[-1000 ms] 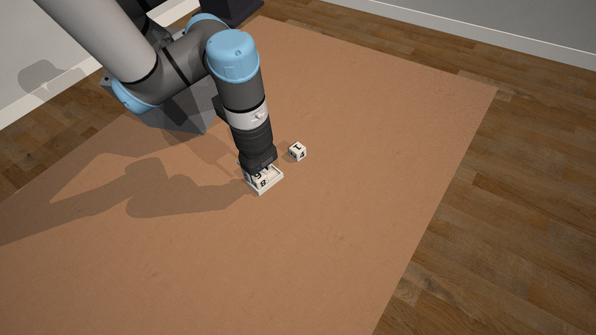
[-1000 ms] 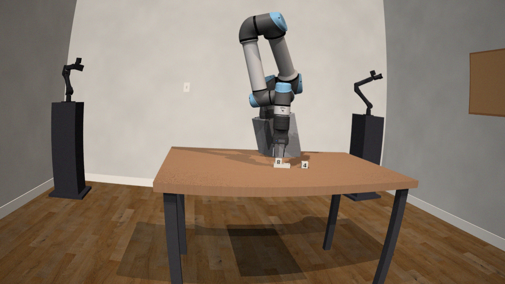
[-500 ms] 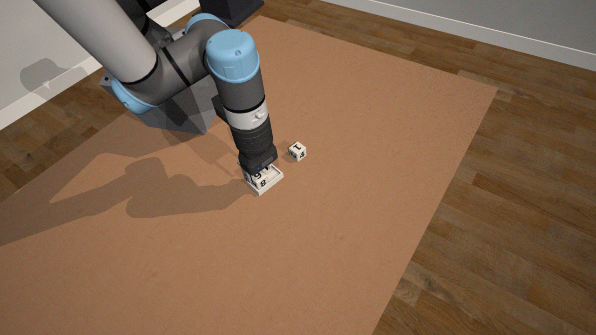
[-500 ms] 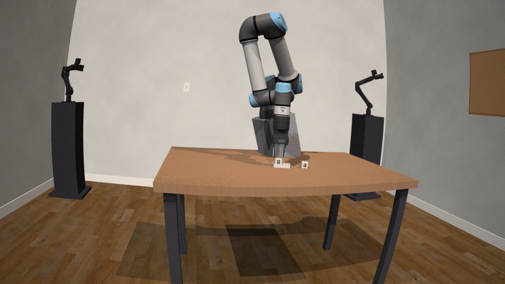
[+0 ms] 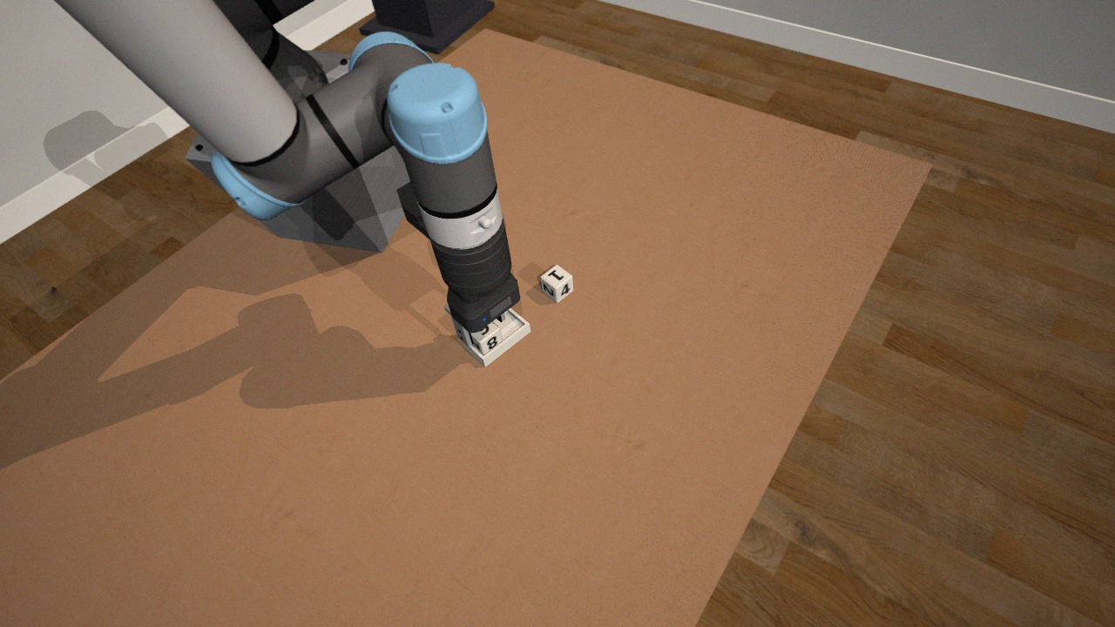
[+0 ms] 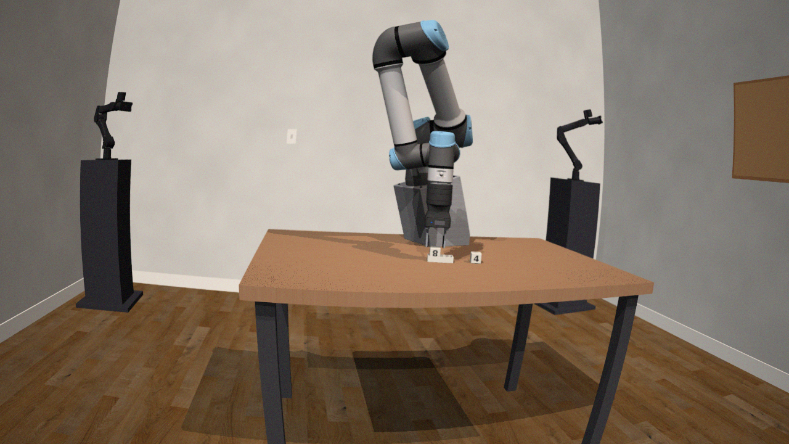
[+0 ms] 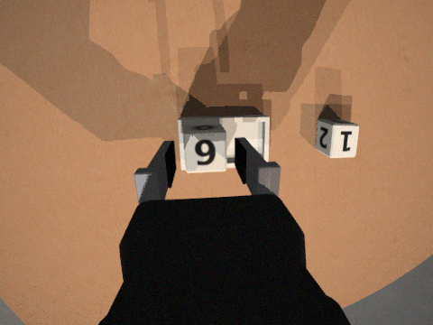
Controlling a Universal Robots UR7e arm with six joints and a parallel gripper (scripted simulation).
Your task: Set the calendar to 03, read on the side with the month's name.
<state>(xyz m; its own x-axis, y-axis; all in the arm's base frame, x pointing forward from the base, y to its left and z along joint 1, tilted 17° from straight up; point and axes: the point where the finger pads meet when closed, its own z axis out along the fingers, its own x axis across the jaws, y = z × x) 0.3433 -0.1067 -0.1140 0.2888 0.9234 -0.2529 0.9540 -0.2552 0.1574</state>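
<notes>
Right now my hand is 20 mm to the right of the white tray and 50 mm above it.
</notes>
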